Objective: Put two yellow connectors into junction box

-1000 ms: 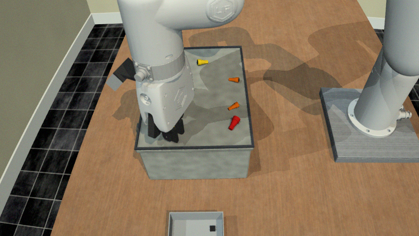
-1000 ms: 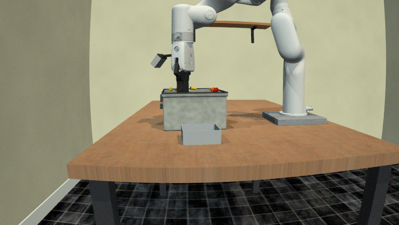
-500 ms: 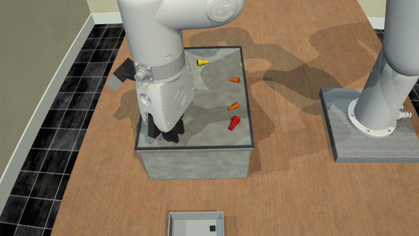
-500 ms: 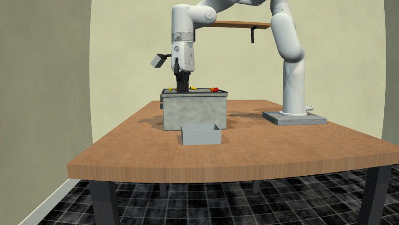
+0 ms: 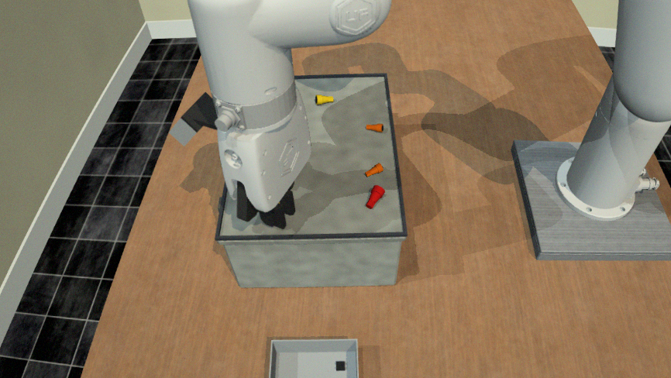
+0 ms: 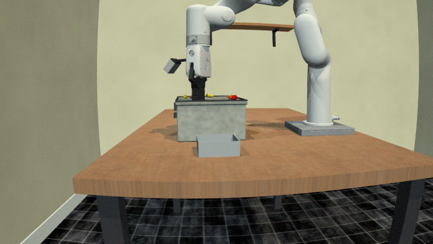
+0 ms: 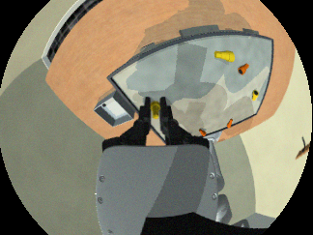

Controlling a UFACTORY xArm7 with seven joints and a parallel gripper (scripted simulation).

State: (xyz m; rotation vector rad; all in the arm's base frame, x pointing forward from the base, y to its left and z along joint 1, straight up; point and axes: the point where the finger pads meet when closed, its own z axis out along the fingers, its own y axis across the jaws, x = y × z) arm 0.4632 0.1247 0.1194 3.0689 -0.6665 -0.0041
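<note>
The grey tool case lies 3 cm behind my hand, 12 cm to the right of it and 5 cm below it. Round my hand: red connector: 11 cm behind, 2 cm to the right, 1 cm below.
</note>
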